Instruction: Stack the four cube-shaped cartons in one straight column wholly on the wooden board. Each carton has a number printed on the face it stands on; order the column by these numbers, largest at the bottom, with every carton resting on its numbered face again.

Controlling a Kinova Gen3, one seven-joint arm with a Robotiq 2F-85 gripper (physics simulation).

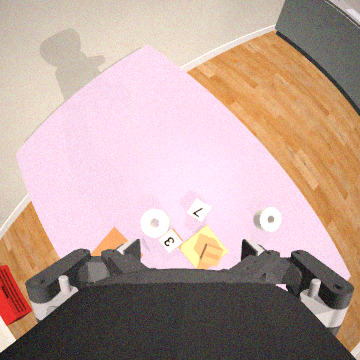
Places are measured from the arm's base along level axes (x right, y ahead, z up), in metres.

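Pixels of known places: gripper, fingertip midpoint: (190, 251).
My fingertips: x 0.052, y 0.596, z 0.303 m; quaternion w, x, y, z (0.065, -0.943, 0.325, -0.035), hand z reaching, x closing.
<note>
Ahead of a thing's pixels: the offset from my fingertips to its top centre. "spot": to the spot under its first point. Level surfaces: height alone.
My gripper (190, 251) is open and empty, high above the table. A carton {dx +0.054, dy +0.020, dz -0.424 m} (199, 210) shows a white face with a 7 turned up. A second carton {dx -0.074, dy -0.002, dz -0.424 m} (170, 241) shows a white face with a 3 turned up, near the left corner of a yellow square {spot: dx -0.044, dy -0.062, dz -0.466 m} (189, 247). A tan carton shape {dx -0.001, dy -0.117, dz -0.412 m} (213, 249) with a darker strip is over that yellow square; whether it is one carton or more is unclear. An orange square {spot: dx -0.240, dy +0.114, dz -0.474 m} (114, 238) is partly behind the left finger. I cannot tell for sure which square is the wooden board. A fourth carton is not clearly visible.
A white round object {dx -0.077, dy +0.070, dz -0.405 m} (155, 223) with a grey centre stands left of the 7 carton, close to the 3 carton. Another white cylinder {dx +0.216, dy -0.153, dz -0.413 m} (270, 219) stands at the right. The pink table {dz -0.479 m} (150, 125) ends at wooden floor. A grey cabinet (325, 50) is upper right; a red object (11, 295) is lower left.
</note>
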